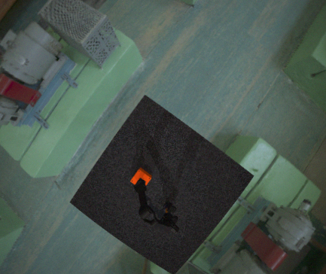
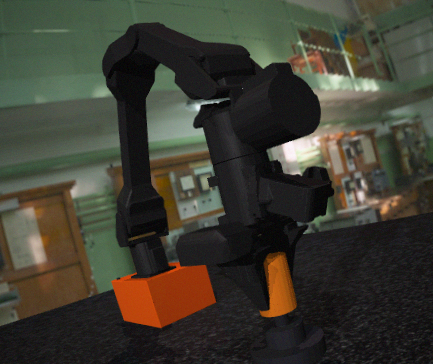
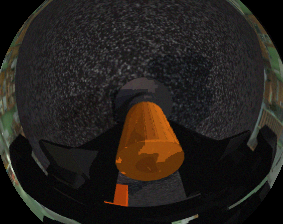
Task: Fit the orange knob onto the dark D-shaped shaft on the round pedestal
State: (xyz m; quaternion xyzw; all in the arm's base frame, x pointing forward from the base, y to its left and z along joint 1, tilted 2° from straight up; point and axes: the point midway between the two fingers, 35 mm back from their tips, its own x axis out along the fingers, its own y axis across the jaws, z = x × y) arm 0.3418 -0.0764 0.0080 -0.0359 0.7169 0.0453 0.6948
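Right now my gripper tip is 20 mm below the orange knob. The rest, counted from my gripper tip: dark shaft pedestal: 40 mm below.
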